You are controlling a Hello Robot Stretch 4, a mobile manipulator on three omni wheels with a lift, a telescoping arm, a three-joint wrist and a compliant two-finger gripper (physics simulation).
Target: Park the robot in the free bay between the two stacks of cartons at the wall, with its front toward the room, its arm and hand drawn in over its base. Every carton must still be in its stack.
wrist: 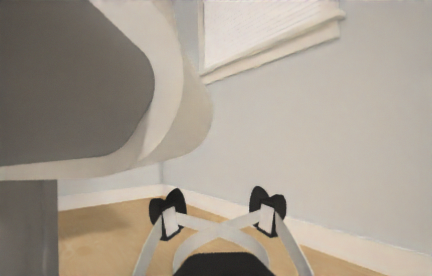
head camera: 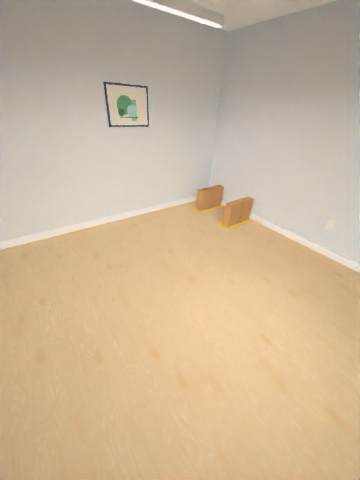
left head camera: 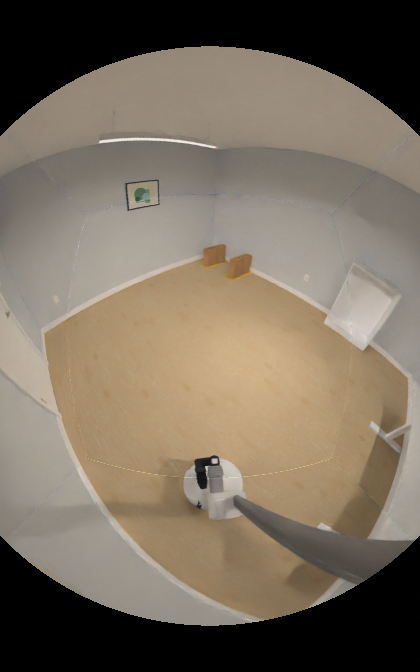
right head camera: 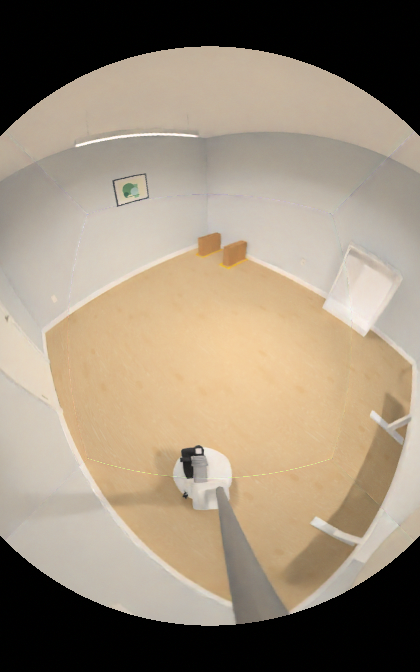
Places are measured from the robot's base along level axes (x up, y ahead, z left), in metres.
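Where they show: gripper, fingertip midpoint: [wrist: 217, 203] [left head camera: 206, 508].
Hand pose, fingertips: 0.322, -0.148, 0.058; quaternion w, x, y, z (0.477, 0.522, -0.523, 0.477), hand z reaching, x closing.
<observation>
After its pixels a point has its place, as x, y, z.
Two brown carton stacks stand upright near the far corner, at the right-hand wall. The left stack [head camera: 209, 198] {0.176, 3.540, -0.299} [left head camera: 214, 255] {0.167, 3.550, -0.308} [right head camera: 209, 244] {0.159, 3.550, -0.312} is nearer the corner; the right stack [head camera: 238, 212] {0.176, 3.046, -0.728} [left head camera: 240, 266] {0.168, 3.051, -0.734} [right head camera: 234, 253] {0.179, 3.035, -0.714} stands apart from it, with a narrow gap between. Yellow lines show on the floor at their feet. The robot's round white base [left head camera: 234, 481] {0.186, 0.006, -0.142} [right head camera: 221, 469] {0.186, 0.026, -0.133} is far across the room from them, with the arm and wrist folded in over it. My gripper [wrist: 217, 203] {0.322, -0.148, 0.058} is open and empty, its fingertips apart. The stacks do not show in the wrist view.
A white box-like unit [left head camera: 364, 306] {0.487, 1.598, -2.370} [right head camera: 363, 290] {0.475, 1.606, -2.362} stands at the right wall. White legs [left head camera: 386, 436] {0.019, -0.122, -1.997} [right head camera: 386, 427] stand on the floor at the right. A framed picture [head camera: 127, 105] {1.491, 3.067, 0.894} hangs left of the corner. A door [left head camera: 22, 350] {0.541, 0.861, 1.849} is at the far left.
</observation>
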